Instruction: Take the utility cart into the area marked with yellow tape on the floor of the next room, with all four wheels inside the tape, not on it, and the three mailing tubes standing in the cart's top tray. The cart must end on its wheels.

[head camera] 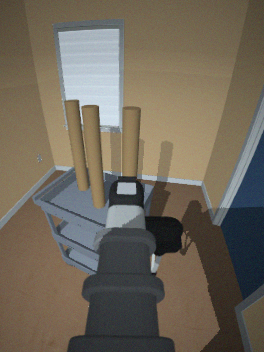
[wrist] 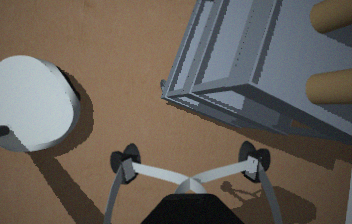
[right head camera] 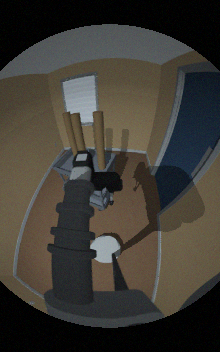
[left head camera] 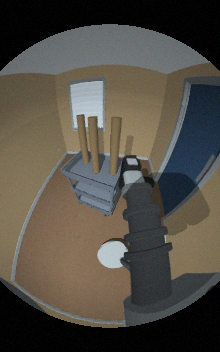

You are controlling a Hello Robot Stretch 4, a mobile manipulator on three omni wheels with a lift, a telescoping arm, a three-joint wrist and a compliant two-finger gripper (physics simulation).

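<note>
The grey three-tier utility cart stands upright on the brown floor near the window wall, angled. Three tan mailing tubes stand in its top tray: a left one, a middle one and a right one. My gripper is open and empty, fingertips apart over the floor, beside the cart's near corner and not touching it in the wrist view. My arm hides part of the cart in the head view. The taped area does not show.
A white-framed doorway with dark blue beyond is on the right wall. My round white base is on the near side of the cart. A window is in the back wall, behind the cart.
</note>
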